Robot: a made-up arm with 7 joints.
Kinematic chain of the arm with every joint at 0, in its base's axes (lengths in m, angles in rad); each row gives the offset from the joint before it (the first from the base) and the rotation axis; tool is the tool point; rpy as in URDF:
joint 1: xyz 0 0 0.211 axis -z
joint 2: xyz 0 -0.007 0.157 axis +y
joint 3: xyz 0 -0.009 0.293 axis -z
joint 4: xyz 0 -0.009 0.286 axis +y
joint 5: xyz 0 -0.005 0.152 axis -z
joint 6: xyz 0 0 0.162 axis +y
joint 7: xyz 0 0 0.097 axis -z
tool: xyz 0 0 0 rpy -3.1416 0 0
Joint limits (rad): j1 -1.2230..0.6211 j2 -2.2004..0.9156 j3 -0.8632..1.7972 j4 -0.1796..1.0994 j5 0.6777..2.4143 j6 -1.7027..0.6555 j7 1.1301..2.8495
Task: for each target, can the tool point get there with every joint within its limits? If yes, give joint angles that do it. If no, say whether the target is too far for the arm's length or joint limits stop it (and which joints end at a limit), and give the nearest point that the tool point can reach.
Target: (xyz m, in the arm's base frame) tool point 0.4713 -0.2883 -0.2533
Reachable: no: joint limits stop it (at a limit: joint 1, joint 2, joint 3, joint 4, joint 5, joint 6) | nearest point 0.1720 -0.5944 -0.1605 | short by 0.438 m
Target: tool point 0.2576 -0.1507 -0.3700
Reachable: no: joint limits stop it (at a limit: joint 1, joint 2, joint 3, joint 4, joint 6) | nearest point 0.1603 -0.5954 -0.1792 | short by 0.494 m
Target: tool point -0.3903 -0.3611 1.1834
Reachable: yes | joints -0.7807 -0.5949 0.3497 0.0587 1.2196 -0.6061 1.4336
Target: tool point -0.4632 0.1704 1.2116
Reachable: yes | joints 0.3566 -0.6367 -0.5775 0.2862 2.1226 0.3909 2.3890
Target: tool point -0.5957 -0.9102 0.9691
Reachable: no: too far | nearest point -0.4748 -0.7254 0.8471 | short by 0.252 m
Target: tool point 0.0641 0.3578 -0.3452
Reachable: no: joint limits stop it (at a limit: joint 1, joint 2, joint 4, joint 5, joint 6) | nearest point -0.4772 0.4184 -0.2290 | short by 0.557 m
